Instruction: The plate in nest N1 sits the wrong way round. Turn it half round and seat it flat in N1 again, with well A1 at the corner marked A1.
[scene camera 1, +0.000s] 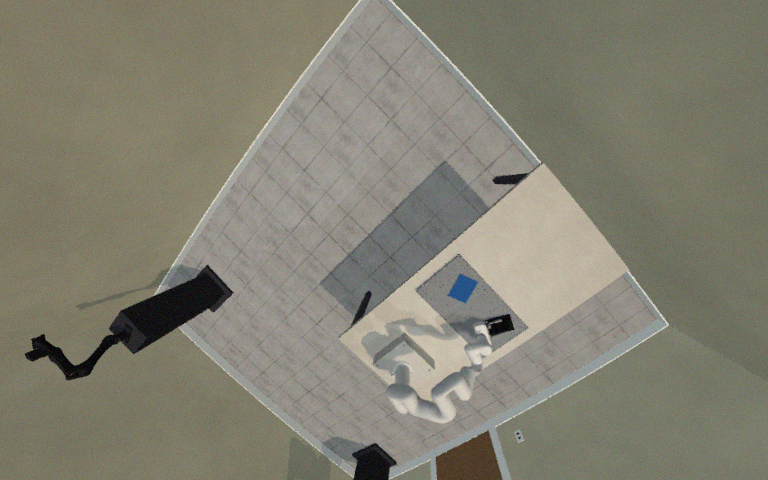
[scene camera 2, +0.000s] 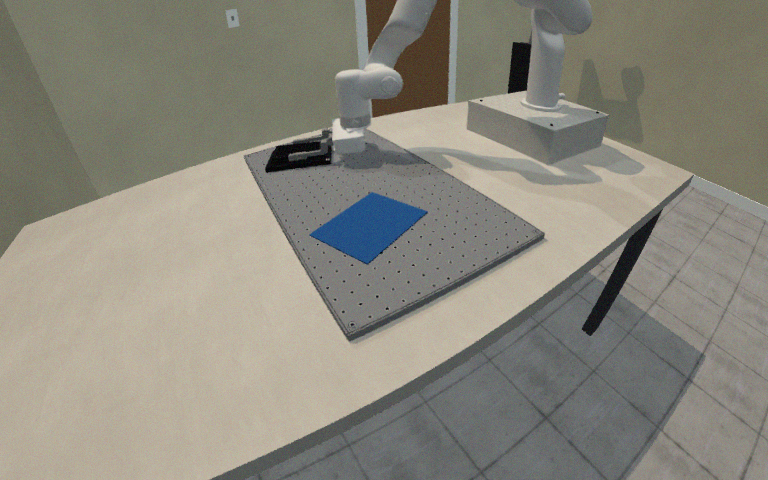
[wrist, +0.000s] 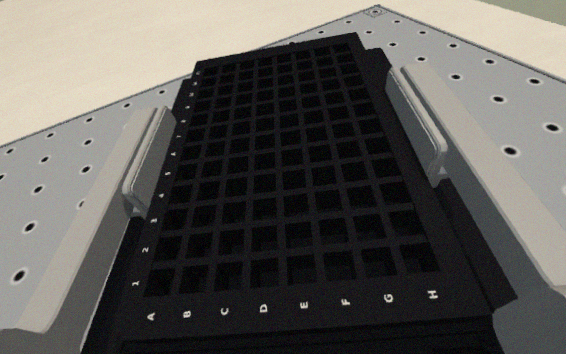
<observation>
I see my gripper (scene camera 2: 291, 150) and a black well plate (wrist: 291, 204).
My gripper is seen too in the wrist view (wrist: 276, 104).
</observation>
